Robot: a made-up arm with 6 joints. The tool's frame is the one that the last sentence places.
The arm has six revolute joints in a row. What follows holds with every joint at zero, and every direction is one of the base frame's. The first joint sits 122.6 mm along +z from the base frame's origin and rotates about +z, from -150 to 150 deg. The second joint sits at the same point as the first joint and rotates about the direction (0.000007, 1, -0.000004), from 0 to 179.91 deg. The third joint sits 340.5 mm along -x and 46.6 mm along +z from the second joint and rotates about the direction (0.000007, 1, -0.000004), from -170 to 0 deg. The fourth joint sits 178.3 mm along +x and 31.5 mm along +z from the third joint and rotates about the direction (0.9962, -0.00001, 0.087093), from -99.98 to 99.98 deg. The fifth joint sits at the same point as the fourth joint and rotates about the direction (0.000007, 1, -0.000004), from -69.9 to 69.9 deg. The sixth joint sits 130.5 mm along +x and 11.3 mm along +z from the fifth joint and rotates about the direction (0.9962, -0.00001, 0.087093), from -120 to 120 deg. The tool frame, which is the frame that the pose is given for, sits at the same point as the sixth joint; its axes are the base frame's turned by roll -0.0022, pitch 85.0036 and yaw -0.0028 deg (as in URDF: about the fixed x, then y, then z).
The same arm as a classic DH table. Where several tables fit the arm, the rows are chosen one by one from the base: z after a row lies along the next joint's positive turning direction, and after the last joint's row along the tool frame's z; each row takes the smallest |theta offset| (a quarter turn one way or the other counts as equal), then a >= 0, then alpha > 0; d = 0 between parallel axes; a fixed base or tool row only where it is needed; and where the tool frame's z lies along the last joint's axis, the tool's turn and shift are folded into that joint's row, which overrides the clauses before.
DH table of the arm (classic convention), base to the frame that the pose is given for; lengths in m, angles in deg. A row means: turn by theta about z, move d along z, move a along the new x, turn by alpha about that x. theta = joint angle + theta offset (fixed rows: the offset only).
joint 1: a 0; alpha -90; d 0.1226; theta offset 0
joint 2: a -0.3437; alpha 0; d 0; theta offset 7.79
joint 3: a -0.0159; alpha 90; d 0; theta offset 77.21
joint 4: a 0; alpha -90; d 0.1804; theta offset 0
joint 5: a 0.0001; alpha 90; d 0; theta offset 0
joint 6: a 0; alpha 0; d 0.131; theta offset 0
Joint limits (deg, base to tool): -150..150 0..179.91 -170..0 -99.98..99.98 -69.9..69.9 -120..120

